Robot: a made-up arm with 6 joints.
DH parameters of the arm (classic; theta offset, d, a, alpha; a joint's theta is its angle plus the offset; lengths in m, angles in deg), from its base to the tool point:
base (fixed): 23.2 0 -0.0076 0
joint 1: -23.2 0.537 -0.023 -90
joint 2: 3.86 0 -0.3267 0
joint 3: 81.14 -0.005 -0.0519 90
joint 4: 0 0.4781 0.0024 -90
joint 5: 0 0.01 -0.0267 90
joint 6: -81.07 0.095 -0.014 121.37
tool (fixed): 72.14 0.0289 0 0
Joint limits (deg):
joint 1: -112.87..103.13
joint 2: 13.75..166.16
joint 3: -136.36..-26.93
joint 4: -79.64..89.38
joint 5: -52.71..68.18
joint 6: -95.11..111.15
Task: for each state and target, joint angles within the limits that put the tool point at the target. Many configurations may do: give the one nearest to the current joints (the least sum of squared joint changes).
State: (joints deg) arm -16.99 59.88 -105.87 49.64 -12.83 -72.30
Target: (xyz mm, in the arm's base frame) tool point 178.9 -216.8 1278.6
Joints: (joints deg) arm -44.94 75.28 -107.91 55.21 -16.10 -70.31
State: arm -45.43 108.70 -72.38 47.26 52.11 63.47
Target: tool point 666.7 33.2 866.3
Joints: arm 1.87 109.69 -105.09 50.39 49.39 59.62
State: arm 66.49 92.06 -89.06 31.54 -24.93 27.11
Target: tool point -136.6 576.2 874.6
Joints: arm 103.13 98.42 -81.45 8.11 -22.23 18.86
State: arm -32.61 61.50 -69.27 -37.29 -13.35 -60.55
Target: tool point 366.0 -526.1 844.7
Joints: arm -58.81 105.19 -93.52 -33.29 -7.35 -59.82
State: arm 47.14 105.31 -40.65 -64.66 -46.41 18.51
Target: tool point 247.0 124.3 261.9
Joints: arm 10.87 129.30 -32.68 -60.11 -35.53 20.32
